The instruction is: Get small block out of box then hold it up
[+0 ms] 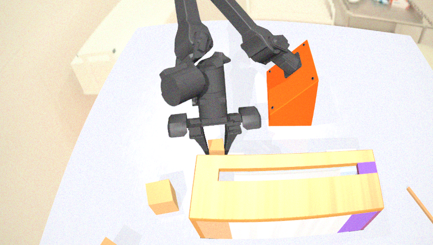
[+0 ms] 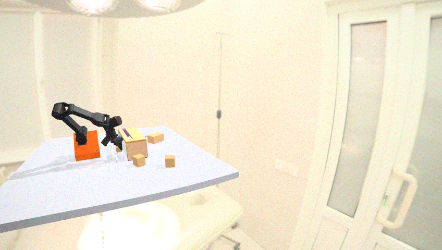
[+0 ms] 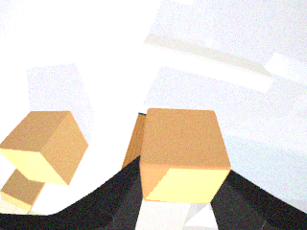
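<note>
Now: the small tan block 20 mm behind my gripper tip and 10 mm above it. Also, from my gripper tip: thin wooden stick: 550 mm to the left, 160 mm ahead, 70 mm below; wooden box: 160 mm to the left, 70 mm ahead, 10 mm below.
</note>
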